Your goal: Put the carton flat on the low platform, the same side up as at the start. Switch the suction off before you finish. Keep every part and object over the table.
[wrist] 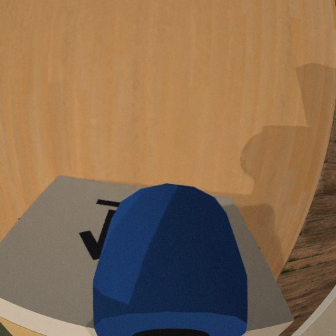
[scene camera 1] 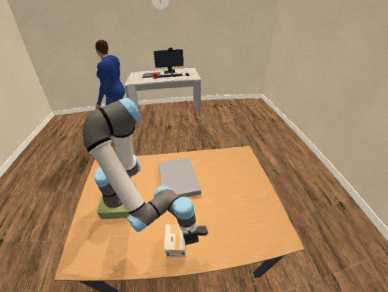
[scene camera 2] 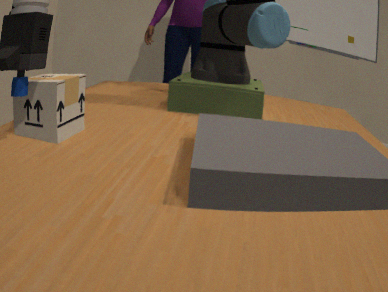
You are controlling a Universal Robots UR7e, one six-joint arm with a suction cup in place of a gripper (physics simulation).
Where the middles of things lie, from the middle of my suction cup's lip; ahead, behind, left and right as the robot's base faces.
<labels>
Now: suction cup 80 mm past the white carton [wrist: 58,240], 20 mm to the right of it and 50 mm above it. The rest, counted from my suction cup: low grey platform [scene camera 2: 239,164]: 10 mm ahead, 480 mm to the left, 80 mm below.
</labels>
